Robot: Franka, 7 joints.
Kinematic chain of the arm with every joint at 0, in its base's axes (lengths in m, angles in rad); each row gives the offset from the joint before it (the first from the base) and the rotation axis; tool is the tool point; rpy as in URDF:
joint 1: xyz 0 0 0.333 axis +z
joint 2: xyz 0 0 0 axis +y
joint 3: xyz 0 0 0.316 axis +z
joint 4: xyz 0.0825 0 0 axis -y
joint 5: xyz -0.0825 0 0.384 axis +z
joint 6: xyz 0 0 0 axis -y
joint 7: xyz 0.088 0 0 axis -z
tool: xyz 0 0 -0.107 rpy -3.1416 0 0
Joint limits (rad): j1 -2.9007..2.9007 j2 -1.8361..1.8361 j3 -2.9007..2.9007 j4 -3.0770..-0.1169 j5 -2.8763..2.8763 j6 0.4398..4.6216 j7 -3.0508..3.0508
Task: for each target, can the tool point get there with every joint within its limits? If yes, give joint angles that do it. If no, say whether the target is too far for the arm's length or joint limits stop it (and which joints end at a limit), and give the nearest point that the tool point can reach.
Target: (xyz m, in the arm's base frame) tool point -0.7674 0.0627 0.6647
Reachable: yes | joints 0.1369 -1.3811 0.5348 -0.4137 -2.1825 2.9074 0.8527
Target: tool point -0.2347 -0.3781 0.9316
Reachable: yes | joints 0.3341 -0.4448 -1.3586 -0.4668 2.1612 3.8043 -0.7218
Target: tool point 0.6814 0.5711 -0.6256
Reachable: no: too far | nearest point 0.4637 0.3886 -0.2523 | short by 0.469 m
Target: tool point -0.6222 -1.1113 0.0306
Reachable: no: too far | nearest point -0.4078 -0.7283 0.1348 | short by 0.451 m
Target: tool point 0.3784 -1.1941 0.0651
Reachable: no: too far | nearest point 0.2534 -0.7997 0.1536 | short by 0.423 m
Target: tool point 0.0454 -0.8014 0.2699
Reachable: yes | joints -1.3407 1.1142 -0.1263 -1.0197 1.0228 3.2726 1.4291
